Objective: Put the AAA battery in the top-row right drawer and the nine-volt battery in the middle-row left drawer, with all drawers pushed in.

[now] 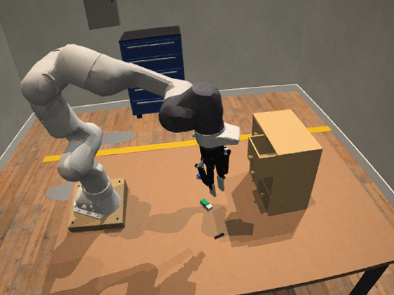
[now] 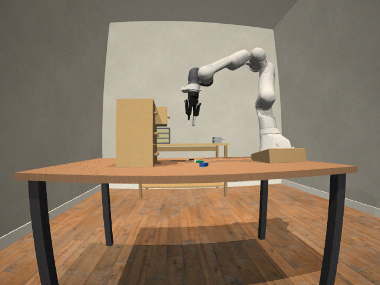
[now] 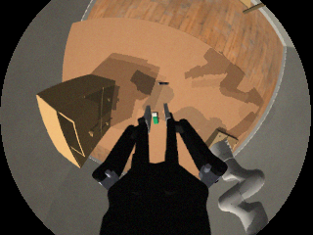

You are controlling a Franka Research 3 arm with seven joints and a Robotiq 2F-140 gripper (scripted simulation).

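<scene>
Right now my hand is 1 cm short of the thin black AAA battery, 2 cm to the left of it and 27 cm above it. Round my hand: green-and-white AAA battery 5 cm behind, 15 cm to the left, 27 cm below; then blue nine-volt battery 9 cm behind, 35 cm to the left, 26 cm below.
</scene>
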